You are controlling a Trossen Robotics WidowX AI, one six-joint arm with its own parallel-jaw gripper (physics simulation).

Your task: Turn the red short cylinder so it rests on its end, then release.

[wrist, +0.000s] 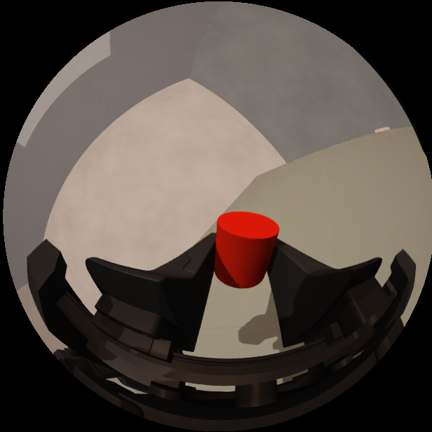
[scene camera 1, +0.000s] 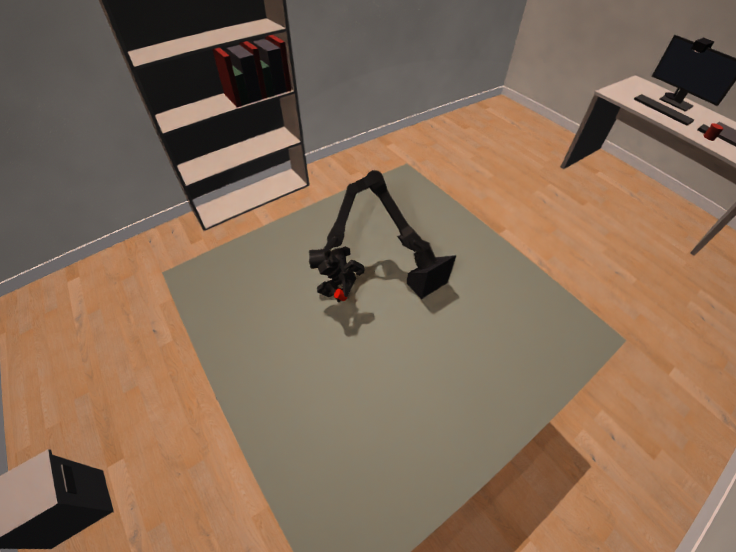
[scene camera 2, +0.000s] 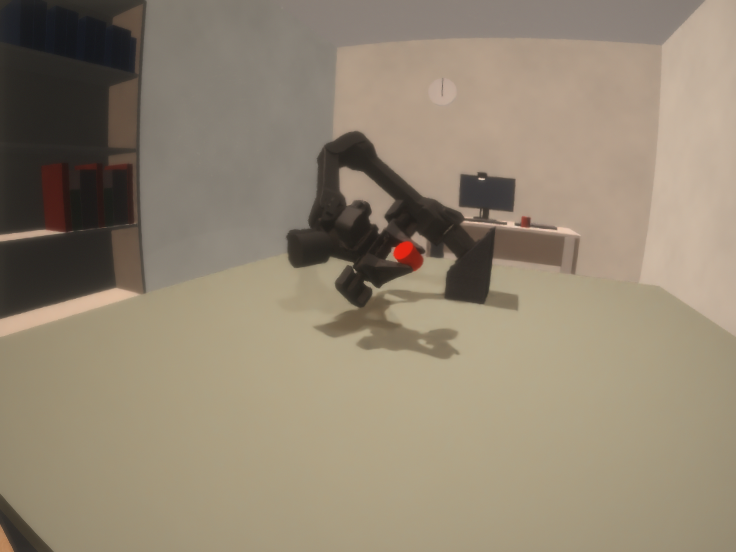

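Observation:
The red short cylinder [scene camera 1: 339,294] [scene camera 2: 408,255] [wrist: 246,251] is held in the air above the green-grey mat [scene camera 1: 380,415] [scene camera 2: 380,445]. It is tilted, with one flat end facing up and toward the camera in the scene camera 2 view. My gripper [wrist: 240,239] is shut on the cylinder, with one finger on each side of it in the wrist view. In the scene camera 2 view the near finger lies just below the cylinder, and part of the gripper is hidden behind it. The gripper's shadow falls on the mat below.
The arm's base [scene camera 1: 432,276] [scene camera 2: 470,273] stands on the mat. A bookshelf [scene camera 1: 246,199] stands behind the mat's far left side. A desk [scene camera 1: 636,89] [scene camera 2: 564,230] with a monitor [scene camera 1: 695,68] [scene camera 2: 487,193] and a red mug [scene camera 1: 712,131] [scene camera 2: 525,221] is off the mat.

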